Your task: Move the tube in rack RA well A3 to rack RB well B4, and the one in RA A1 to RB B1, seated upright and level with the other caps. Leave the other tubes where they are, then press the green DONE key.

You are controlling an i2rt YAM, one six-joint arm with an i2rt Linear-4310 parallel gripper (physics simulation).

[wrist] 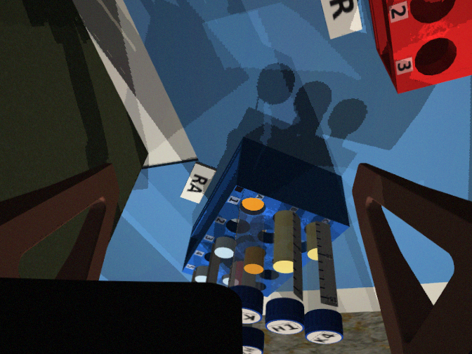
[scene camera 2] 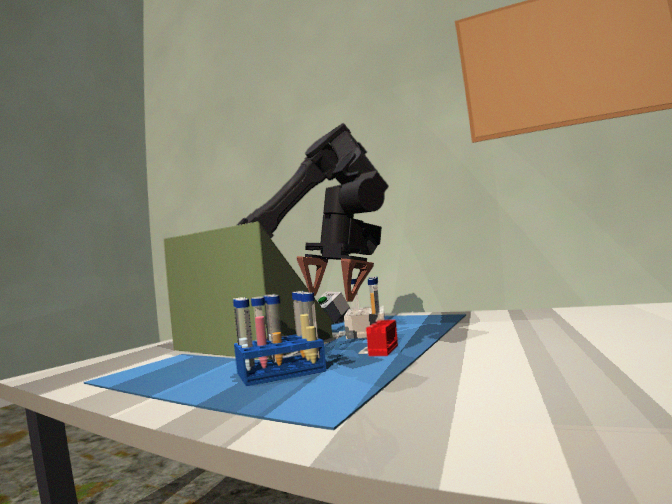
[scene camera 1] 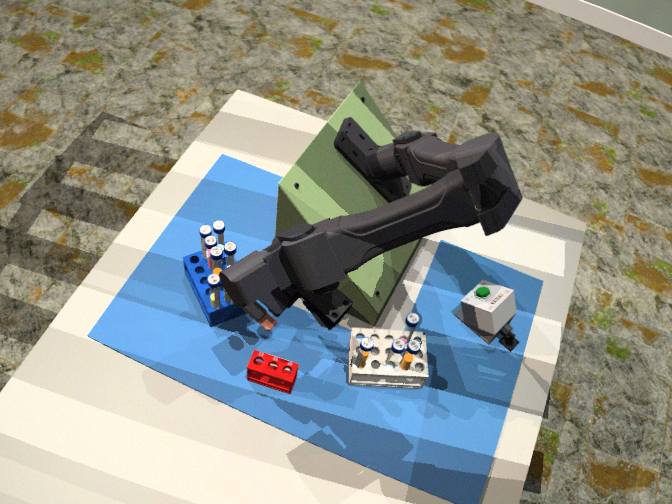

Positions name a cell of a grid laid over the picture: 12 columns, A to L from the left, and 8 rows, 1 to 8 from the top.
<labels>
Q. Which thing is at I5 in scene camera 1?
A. A grey box with green button.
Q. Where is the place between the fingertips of my gripper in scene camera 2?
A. At F5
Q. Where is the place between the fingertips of my gripper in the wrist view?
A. At F4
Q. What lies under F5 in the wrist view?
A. An RA label.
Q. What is my gripper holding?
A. Nothing.
</labels>
